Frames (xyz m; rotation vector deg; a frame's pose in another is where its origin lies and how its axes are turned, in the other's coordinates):
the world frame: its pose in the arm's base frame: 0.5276 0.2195 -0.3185 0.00 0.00 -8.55
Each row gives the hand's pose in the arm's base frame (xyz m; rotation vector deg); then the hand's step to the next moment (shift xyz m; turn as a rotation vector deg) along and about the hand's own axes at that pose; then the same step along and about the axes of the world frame.
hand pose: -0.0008 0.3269 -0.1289 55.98 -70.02 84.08
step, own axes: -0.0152 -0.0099 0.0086 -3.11 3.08 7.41
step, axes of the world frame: 0.0145 -0.0086 -0.0109 -1.08 -8.21 -2.33
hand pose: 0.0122 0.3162 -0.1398 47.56 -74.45 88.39
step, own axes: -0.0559 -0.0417 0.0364 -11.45 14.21 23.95
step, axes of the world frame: 0.0624 -0.0385 -0.0285 -6.90 -27.44 -10.30
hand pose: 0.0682 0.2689 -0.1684 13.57 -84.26 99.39
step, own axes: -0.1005 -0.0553 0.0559 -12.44 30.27 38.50
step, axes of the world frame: 0.0957 -0.0843 -0.0049 -20.31 -42.49 -18.31
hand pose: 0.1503 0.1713 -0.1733 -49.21 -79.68 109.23
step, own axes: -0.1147 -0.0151 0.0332 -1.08 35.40 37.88
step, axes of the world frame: 0.0587 -0.0977 0.0387 -28.25 -35.57 -25.02
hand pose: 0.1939 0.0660 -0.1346 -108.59 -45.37 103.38
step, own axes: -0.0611 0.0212 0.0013 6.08 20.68 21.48
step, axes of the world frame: 0.0094 -0.0549 0.0329 -16.49 -16.33 -19.68
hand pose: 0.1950 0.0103 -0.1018 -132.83 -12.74 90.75
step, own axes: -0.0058 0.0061 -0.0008 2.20 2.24 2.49
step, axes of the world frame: -0.0006 -0.0078 0.0032 -1.44 -1.21 -3.54
